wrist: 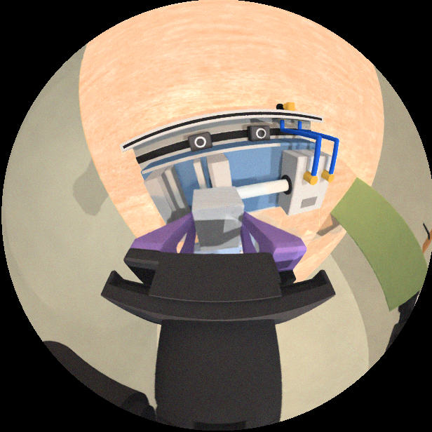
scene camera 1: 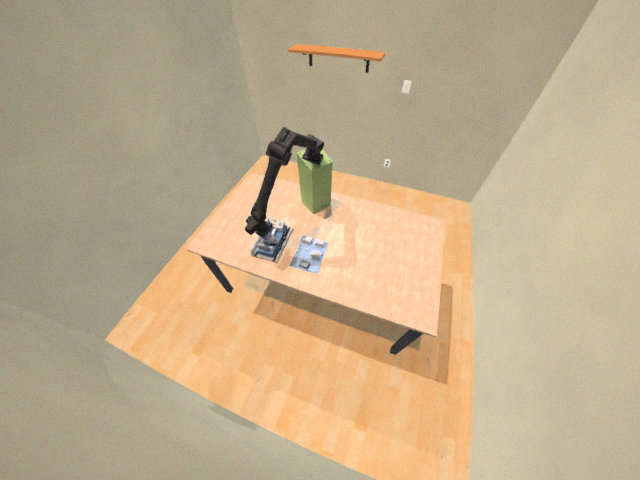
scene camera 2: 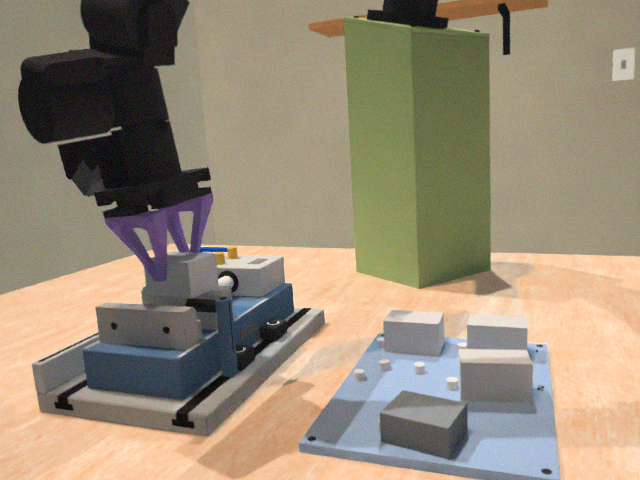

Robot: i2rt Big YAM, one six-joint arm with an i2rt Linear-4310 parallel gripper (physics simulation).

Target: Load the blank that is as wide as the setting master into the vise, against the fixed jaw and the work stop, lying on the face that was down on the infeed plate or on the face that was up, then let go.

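Frame: origin at the arm's base, x left, y down, z back, level; centimetres.
Seen in the pictures: gripper, fingertip midpoint: [scene camera 1: 268, 236] [scene camera 2: 176, 272]; arm's base, origin of the base link: [scene camera 1: 312, 157] [scene camera 2: 407, 23].
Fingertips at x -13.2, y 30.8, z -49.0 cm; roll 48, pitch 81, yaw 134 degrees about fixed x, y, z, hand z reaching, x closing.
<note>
Pixels of each thing's top centre, then the offset from my fingertips to it. "pt": a spot on its surface instead.
- light grey blank, middle of its top: [scene camera 2: 179, 256] dx +0.7, dy -1.8, dz -0.2 cm
- vise, middle of its top: [scene camera 2: 196, 277] [scene camera 1: 270, 233] dx -0.6, dy +1.5, dz +4.1 cm
- blue upright, surface spot: [scene camera 2: 225, 335] pt dx +7.4, dy +5.1, dz -3.1 cm
- infeed plate, middle of its top: [scene camera 2: 443, 385] [scene camera 1: 309, 253] dx +26.9, dy +10.6, dz +3.2 cm
- dark grey block, middle of its top: [scene camera 2: 423, 407] [scene camera 1: 304, 263] dx +27.2, dy +8.2, dz -6.2 cm
My gripper [scene camera 1: 268, 235] [scene camera 2: 176, 266] [wrist: 217, 215] has purple fingers, shut on a light grey blank [scene camera 2: 180, 276] [wrist: 218, 204]. The blank is roughly upright above the vise [scene camera 2: 149, 369] [wrist: 255, 165], its underside near the jaw tops; contact is unclear. The fixed jaw [scene camera 2: 144, 325], a grey plate with two holes, stands at the vise's near end. The moving jaw [wrist: 219, 170] joins a white rod. A blue upright [scene camera 2: 225, 335], perhaps the work stop, is at the side. On the infeed plate [scene camera 1: 296, 261] [scene camera 2: 351, 413] sits a dark grey block [scene camera 1: 304, 264] [scene camera 2: 423, 421], possibly the setting master.
Three light grey blocks [scene camera 2: 413, 333] [scene camera 2: 497, 333] [scene camera 2: 495, 376] and small white pegs also stand on the infeed plate. Blue hoses [wrist: 318, 155] rise at the vise's cylinder end. A tall green pedestal [scene camera 1: 315, 183] [scene camera 2: 416, 155] [wrist: 382, 240] stands behind, carrying the arm's base.
</note>
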